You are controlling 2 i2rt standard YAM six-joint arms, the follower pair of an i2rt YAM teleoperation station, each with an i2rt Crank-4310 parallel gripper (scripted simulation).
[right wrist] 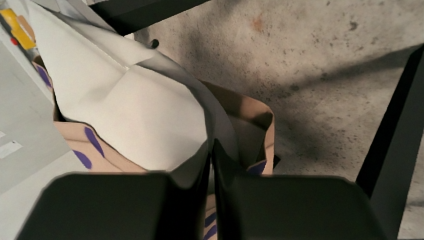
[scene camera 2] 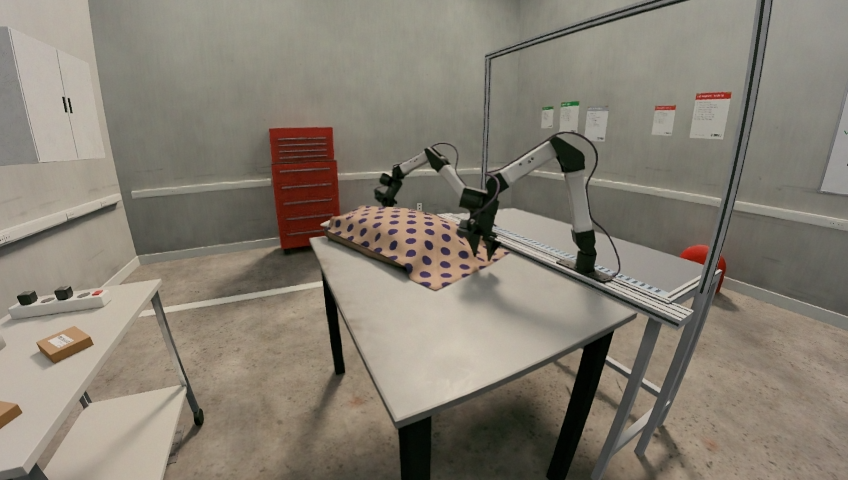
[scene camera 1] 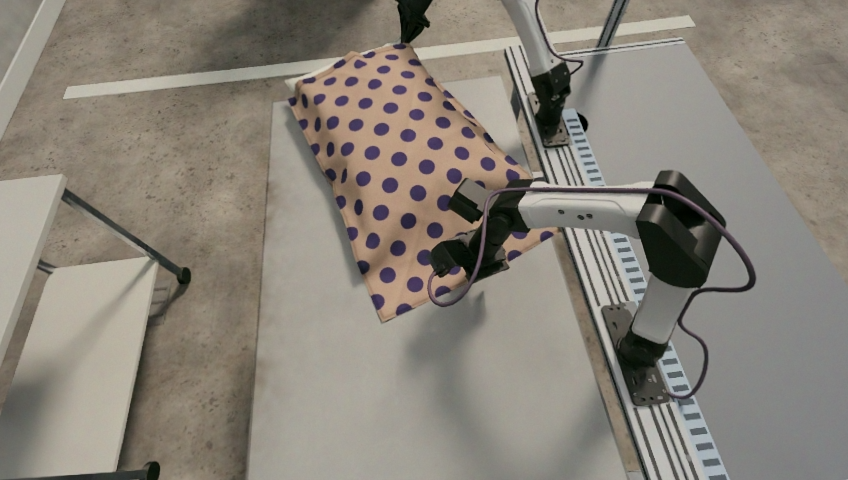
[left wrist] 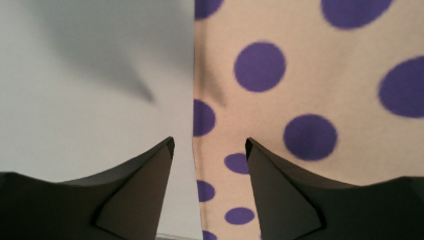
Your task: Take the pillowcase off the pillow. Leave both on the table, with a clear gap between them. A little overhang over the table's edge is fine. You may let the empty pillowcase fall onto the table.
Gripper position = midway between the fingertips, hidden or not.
I see my left gripper (scene camera 2: pixel 481 259), my right gripper (right wrist: pixel 212 141), a white pillow (right wrist: pixel 147 107) and a pillowcase (scene camera 1: pixel 394 144).
The pillowcase also shows in scene camera 2 (scene camera 2: pixel 429 246) and in the left wrist view (left wrist: pixel 330 93). My left gripper shows as well in the left wrist view (left wrist: pixel 210 140).
